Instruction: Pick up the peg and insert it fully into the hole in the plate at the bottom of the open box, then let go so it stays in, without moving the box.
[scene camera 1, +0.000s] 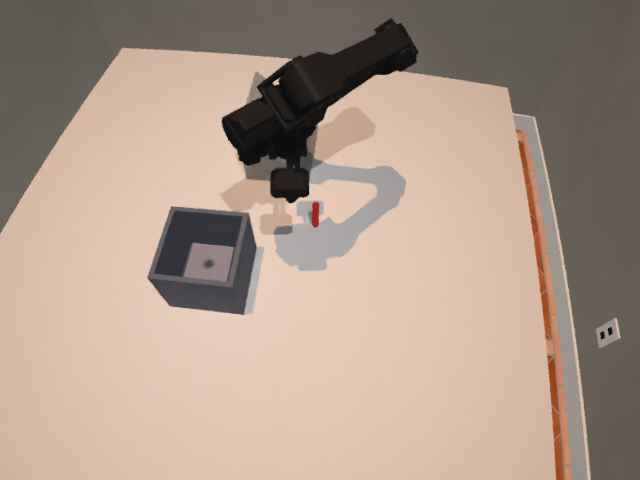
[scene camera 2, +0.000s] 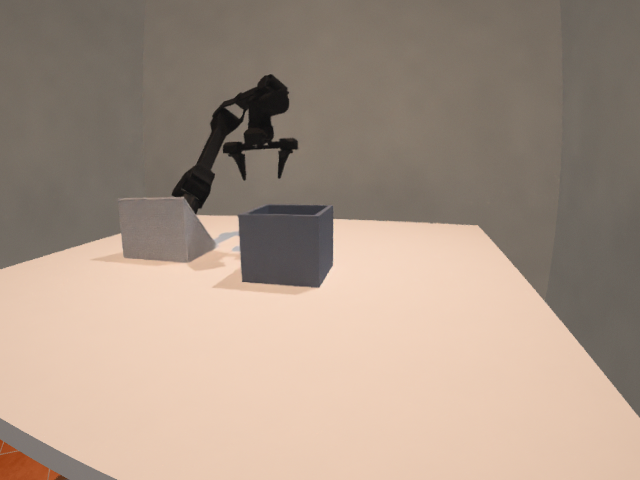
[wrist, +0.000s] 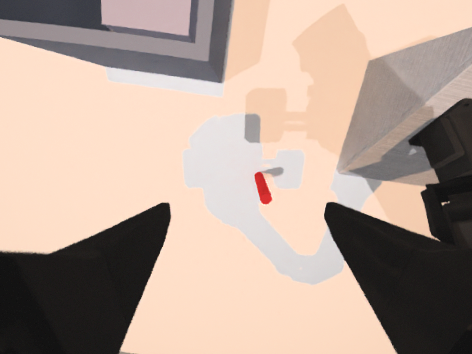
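Pixels of known places: gripper, between the fingertips: (scene camera 2: 261, 179) (wrist: 248, 209); arm's base, origin of its link: (scene camera 2: 179, 218) (wrist: 460, 126).
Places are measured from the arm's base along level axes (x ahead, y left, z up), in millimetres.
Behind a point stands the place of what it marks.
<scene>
A red peg (scene camera 1: 315, 214) @(y 105, x 189, z -48 mm) (wrist: 263, 188) @(y 99, x 184, z -36 mm) stands upright on the table, to the right of the box in scene camera 1. It does not show in scene camera 2. The dark open box (scene camera 1: 191, 280) @(y -109, x 399, z 37 mm) (scene camera 2: 279, 249) @(y -188, x 322, z -28 mm) (wrist: 100, 41) @(y -31, x 324, z 37 mm) stands on the table. The pinkish plate (scene camera 1: 197, 254) @(y -135, x 303, z -42 mm) (wrist: 145, 16) @(y -75, x 325, z -43 mm) lies at its bottom, with a dark round hole (scene camera 1: 208, 263) @(y -113, x 316, z -56 mm) near the middle. My gripper (scene camera 1: 291, 181) @(y 59, x 215, z 92 mm) (scene camera 2: 262, 178) @(y 59, x 215, z 92 mm) (wrist: 248, 209) @(y 59, x 215, z 92 mm) is open and empty, pointing down high above the table, higher than the box rim. In the wrist view the peg appears between the fingertips, well below them.
A grey wedge-shaped block (scene camera 2: 155, 228) @(y -67, x -37, z -15 mm) (wrist: 400, 95) @(y -23, x 58, z -22 mm) stands at the arm's base, behind the box and peg. The black arm (scene camera 1: 330, 72) @(y 123, x 226, z 349 mm) (scene camera 2: 209, 147) @(y 128, x 36, z 185 mm) reaches over it. Arm shadows fall on the table (scene camera 1: 361, 361) @(y 208, x 495, z -100 mm) (scene camera 2: 361, 361) @(y -455, x 488, z -100 mm) around the peg.
</scene>
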